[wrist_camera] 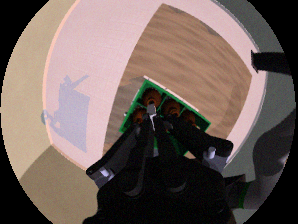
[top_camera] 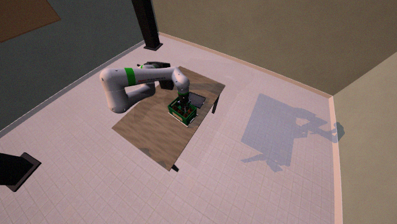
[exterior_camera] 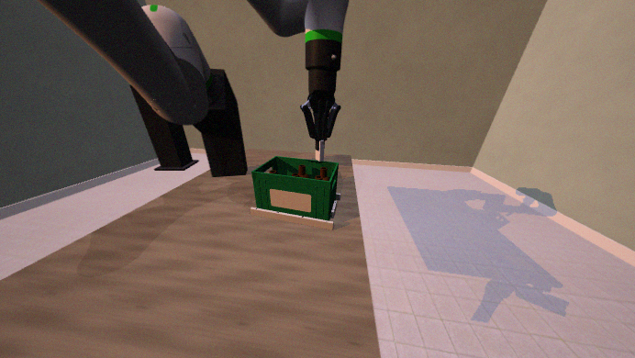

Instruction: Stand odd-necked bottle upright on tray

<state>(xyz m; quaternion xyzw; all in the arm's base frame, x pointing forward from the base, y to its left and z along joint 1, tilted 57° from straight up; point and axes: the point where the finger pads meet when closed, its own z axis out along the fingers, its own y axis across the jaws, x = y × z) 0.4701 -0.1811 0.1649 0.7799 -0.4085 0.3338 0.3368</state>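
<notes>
The green crate lies 17 cm below my hand, 7 cm behind it and 6 cm to the left of it. Also, from my hand: brown bottle (17 cm below, 8 cm behind, 2 cm to the left); dark tray (33 cm to the left, 24 cm below, 2 cm behind).
</notes>
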